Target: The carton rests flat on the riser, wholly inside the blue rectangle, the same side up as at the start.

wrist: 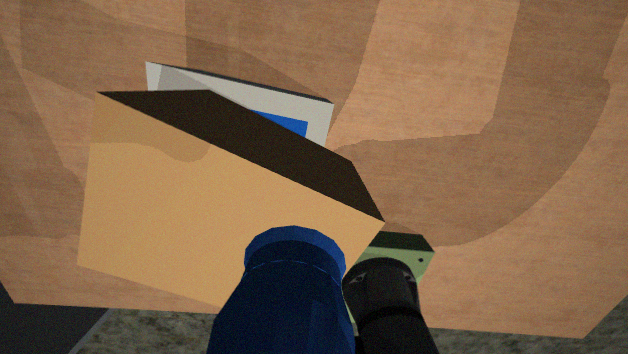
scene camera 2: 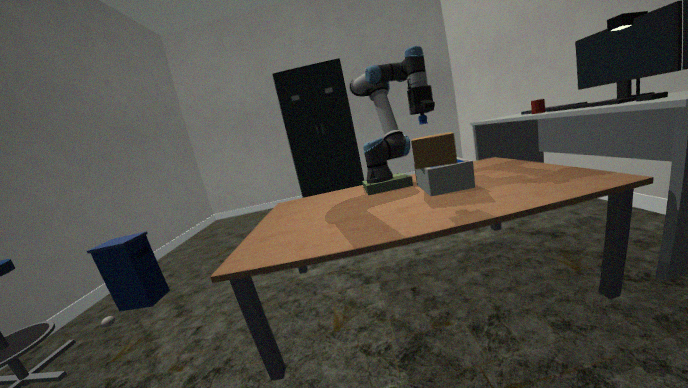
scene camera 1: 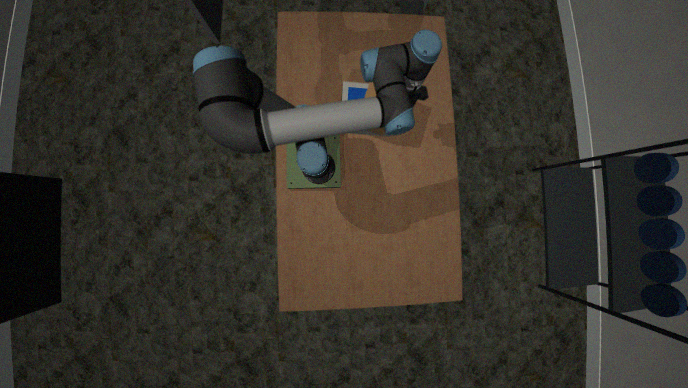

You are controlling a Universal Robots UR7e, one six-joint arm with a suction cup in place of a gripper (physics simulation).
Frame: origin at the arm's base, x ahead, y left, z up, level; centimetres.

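Seen in the pictures: end effector, tool point: [wrist: 294, 266] [scene camera 2: 423, 123]; arm's base, origin of the base link: [wrist: 376, 282] [scene camera 2: 380, 180].
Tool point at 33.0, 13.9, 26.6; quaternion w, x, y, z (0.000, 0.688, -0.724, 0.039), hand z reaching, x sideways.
Observation:
Offsets run from my tool point to a thing's top centre, as dx, dy, dz. Level surfaces: height alone.
The carton {-4.3, +5.4, -6.3} [scene camera 2: 434, 150] [wrist: 190, 200] is a tan box with a flat top, standing level on the grey riser {-6.0, +9.2, -19.3} [scene camera 2: 450, 179] [wrist: 320, 119] [scene camera 1: 345, 92]. It is turned relative to the riser's edges. Part of the blue rectangle {-6.0, +9.2, -19.3} [scene camera 1: 356, 93] [scene camera 2: 461, 161] [wrist: 297, 126] shows beside the carton; the rest is hidden. In scene camera 1 the arm hides most of the carton and riser. My suction cup [scene camera 2: 423, 120] [wrist: 294, 250] is blue, points down and is open, holding nothing. It is above the carton's top with a visible gap in scene camera 2. The cup is hidden in scene camera 1.
The riser stands on the wooden table {dz -31.3} [scene camera 1: 370, 260] [scene camera 2: 310, 230], near the green base plate [scene camera 1: 300, 179] [scene camera 2: 390, 185] of my arm. A desk [scene camera 2: 600, 107] with a monitor [scene camera 2: 630, 55] and a red mug [scene camera 2: 538, 106] stands behind. A blue bin [scene camera 2: 130, 275] is on the floor.

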